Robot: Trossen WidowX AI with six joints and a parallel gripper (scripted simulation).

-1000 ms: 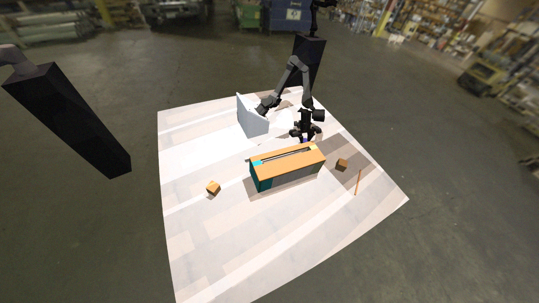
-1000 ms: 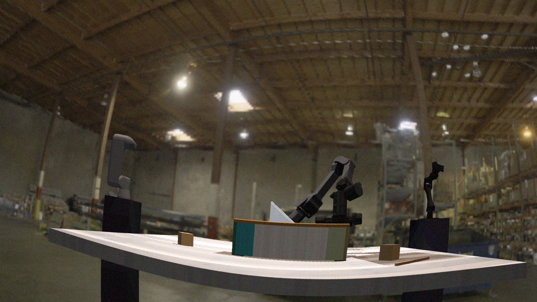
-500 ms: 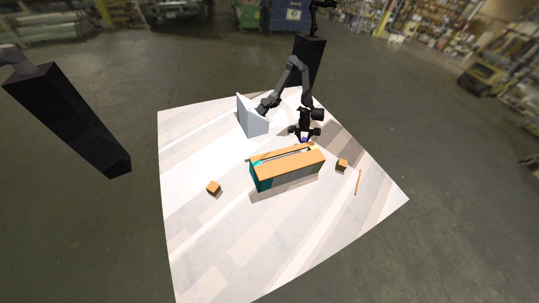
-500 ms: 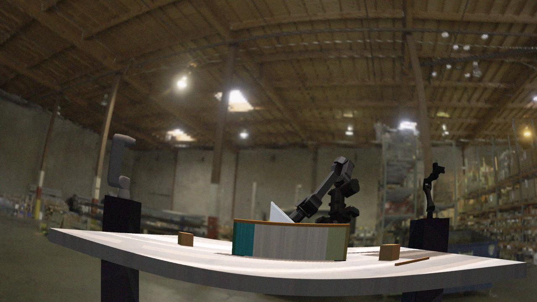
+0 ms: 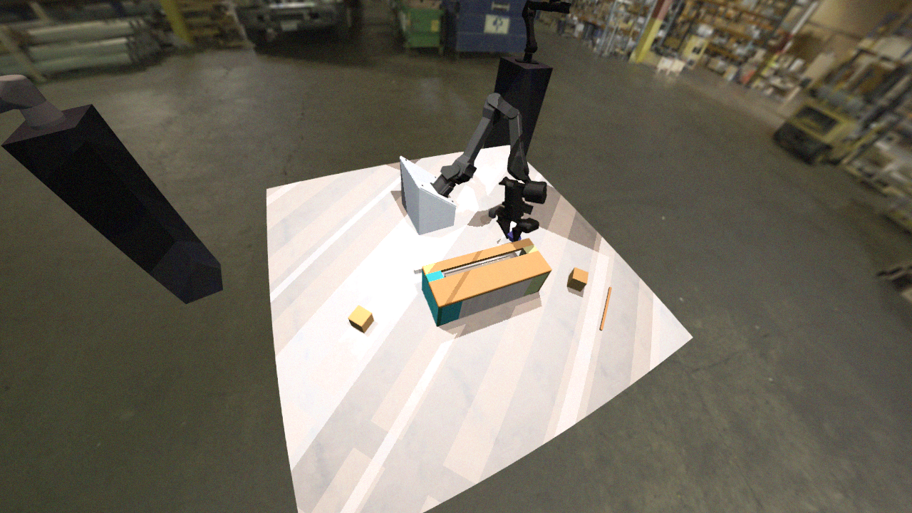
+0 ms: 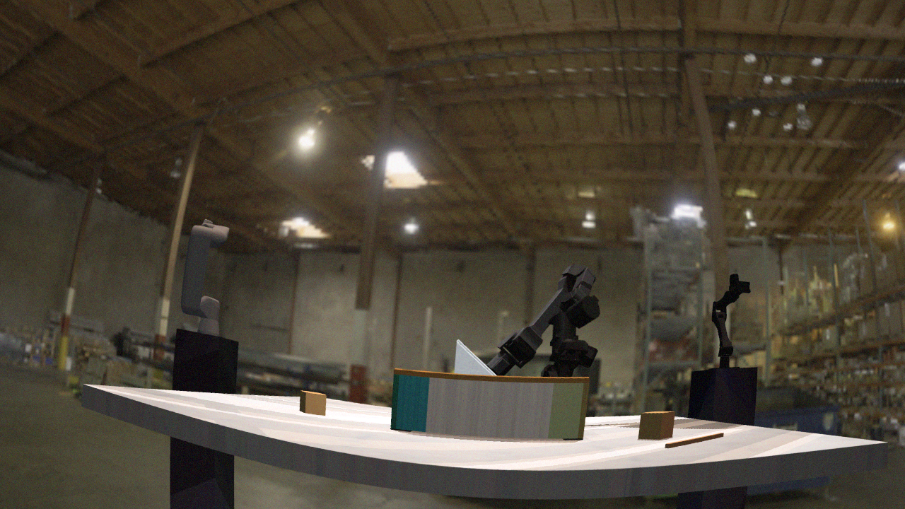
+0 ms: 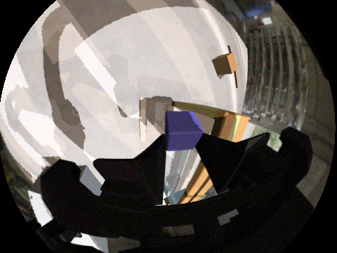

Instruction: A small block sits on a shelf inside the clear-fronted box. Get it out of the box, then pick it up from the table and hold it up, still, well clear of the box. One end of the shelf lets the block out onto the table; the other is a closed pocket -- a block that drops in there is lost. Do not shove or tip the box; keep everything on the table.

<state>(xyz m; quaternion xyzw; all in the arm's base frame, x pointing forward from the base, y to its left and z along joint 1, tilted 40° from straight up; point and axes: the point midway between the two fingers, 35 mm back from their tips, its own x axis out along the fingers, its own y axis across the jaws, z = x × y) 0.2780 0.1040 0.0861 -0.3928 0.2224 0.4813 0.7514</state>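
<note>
My gripper tip is 1 cm to the right of the blue-purple block and 1 cm below it. The rest, counted from my gripper tip: long box (16 cm to the right, 4 cm ahead, 3 cm below); thin orange stick (36 cm ahead, 19 cm to the left, 9 cm below).
</note>
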